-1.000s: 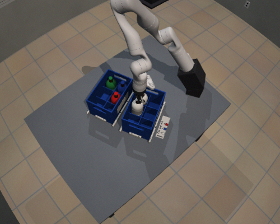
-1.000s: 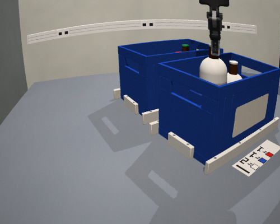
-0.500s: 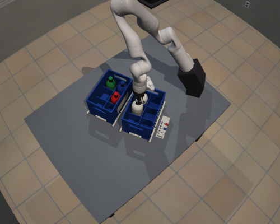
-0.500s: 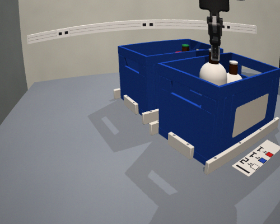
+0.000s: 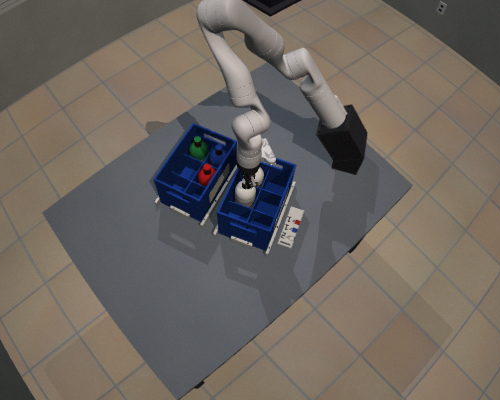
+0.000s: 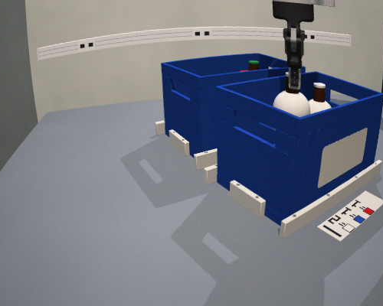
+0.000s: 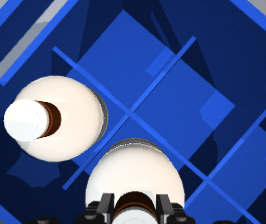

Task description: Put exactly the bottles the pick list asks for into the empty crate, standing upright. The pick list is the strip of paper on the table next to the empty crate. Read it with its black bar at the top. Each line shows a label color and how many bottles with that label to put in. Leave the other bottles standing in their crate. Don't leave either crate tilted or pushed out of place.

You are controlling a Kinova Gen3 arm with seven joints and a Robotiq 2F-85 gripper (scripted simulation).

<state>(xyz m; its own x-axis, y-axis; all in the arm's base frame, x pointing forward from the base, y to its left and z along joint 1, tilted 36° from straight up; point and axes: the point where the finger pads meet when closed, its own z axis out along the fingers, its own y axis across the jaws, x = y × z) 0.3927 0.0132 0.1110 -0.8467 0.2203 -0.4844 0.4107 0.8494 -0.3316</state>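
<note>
Now: the white bottle 10 cm below my hand, 8 cm behind it and 4 cm to the right of it. Round my hand: pick list (19 cm below, 17 cm to the left, 6 cm behind); then red-label bottle (15 cm to the right, 10 cm below, 5 cm ahead); then blue-label bottle (18 cm to the right, 10 cm below, 4 cm behind).
</note>
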